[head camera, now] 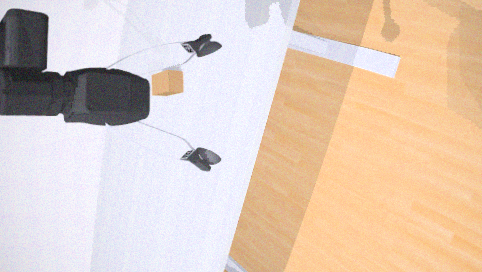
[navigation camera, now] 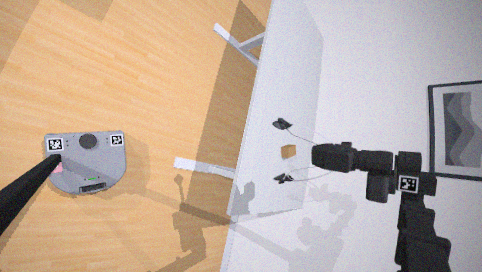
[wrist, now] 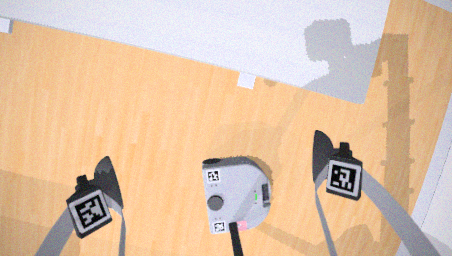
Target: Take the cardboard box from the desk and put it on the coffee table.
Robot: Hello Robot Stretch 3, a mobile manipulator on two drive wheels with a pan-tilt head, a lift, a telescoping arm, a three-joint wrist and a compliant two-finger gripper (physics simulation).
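Seen in the pictures: gripper, fingertip midpoint: (head camera: pixel 217 103) (navigation camera: pixel 274 150) (wrist: pixel 216 162); robot's base, link origin: (navigation camera: pixel 88 140) (wrist: pixel 215 188).
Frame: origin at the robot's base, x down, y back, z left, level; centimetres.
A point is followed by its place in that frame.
A small tan cardboard box (head camera: pixel 168 82) {x -77.0, y 9.8, z -84.9 cm} (navigation camera: pixel 288 151) {x -76.9, y 9.6, z -85.0 cm} rests on the white desk (head camera: pixel 165 215) {x -72.0, y -29.7, z -93.9 cm} (navigation camera: pixel 292 65) {x -72.0, y -43.5, z -100.9 cm} (wrist: pixel 150 30) {x -72.0, y -6.8, z -61.2 cm}. The box does not show in the wrist view. My gripper (head camera: pixel 206 102) {x -95.2, y 2.2, z -43.3 cm} (navigation camera: pixel 283 151) {x -95.2, y 2.2, z -43.3 cm} (wrist: pixel 216 162) {x -95.2, y 2.2, z -43.3 cm} is open, its two fingers wide apart and empty. In the head view the box shows just past the gripper body, between the lines of the two fingers and closer to the upper one. The gripper hangs over the desk; its height above the box is hard to tell. The coffee table cannot be made out.
My round-fronted grey base (navigation camera: pixel 102 162) {x -16.0, y 11.3, z -5.4 cm} (wrist: pixel 240 192) {x -16.0, y 11.8, z -3.4 cm} stands on the wooden floor in front of the desk. White desk legs (head camera: pixel 345 52) (navigation camera: pixel 202 166) reach out at floor level. A framed picture (navigation camera: pixel 462 130) {x -156.2, y -0.9, z -136.6 cm} hangs on the wall behind the desk.
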